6 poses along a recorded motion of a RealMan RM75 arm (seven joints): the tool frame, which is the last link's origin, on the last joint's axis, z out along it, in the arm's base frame.
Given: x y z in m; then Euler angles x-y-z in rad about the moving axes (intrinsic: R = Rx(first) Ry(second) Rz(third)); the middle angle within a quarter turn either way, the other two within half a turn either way.
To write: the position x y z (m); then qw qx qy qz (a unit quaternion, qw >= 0). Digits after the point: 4 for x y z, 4 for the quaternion.
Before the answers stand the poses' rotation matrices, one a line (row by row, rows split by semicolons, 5 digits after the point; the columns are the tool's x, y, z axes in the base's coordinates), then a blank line. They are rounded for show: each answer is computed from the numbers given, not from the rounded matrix.
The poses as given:
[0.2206 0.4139 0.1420 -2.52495 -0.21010 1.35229]
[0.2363 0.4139 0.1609 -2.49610 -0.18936 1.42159]
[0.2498 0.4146 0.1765 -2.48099 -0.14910 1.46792]
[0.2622 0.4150 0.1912 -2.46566 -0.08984 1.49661]
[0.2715 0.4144 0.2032 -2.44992 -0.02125 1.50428]
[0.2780 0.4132 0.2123 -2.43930 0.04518 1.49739]
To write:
0.21200 -0.95476 -0.20856; -0.77028 -0.29459 0.56558; -0.60143 0.04074 -0.79788
0.14600 -0.97121 -0.18823; -0.77310 -0.23072 0.59084; -0.61726 0.05926 -0.78452
0.10156 -0.98368 -0.14855; -0.77609 -0.17176 0.60679; -0.62239 0.05366 -0.78086
0.07382 -0.99323 -0.08972; -0.77382 -0.11380 0.62310; -0.62909 0.02343 -0.77698
0.06645 -0.99756 -0.02125; -0.76758 -0.06471 0.63768; -0.63750 -0.02607 -0.77001
0.07327 -0.99629 0.04516; -0.76345 -0.02689 0.64531; -0.64170 -0.08176 -0.76258

[0.2206 0.4139 0.1420 0.1729 -0.7590 0.5682 0.2668]
[0.2363 0.4139 0.1609 0.1808 -0.7351 0.5933 0.2740]
[0.2498 0.4146 0.1765 0.1930 -0.7166 0.6139 0.2690]
[0.2622 0.4150 0.1912 0.2139 -0.7008 0.6303 0.2564]
[0.2715 0.4144 0.2032 0.2407 -0.6894 0.6401 0.2389]
[0.2780 0.4132 0.2123 0.2664 -0.6824 0.6447 0.2185]

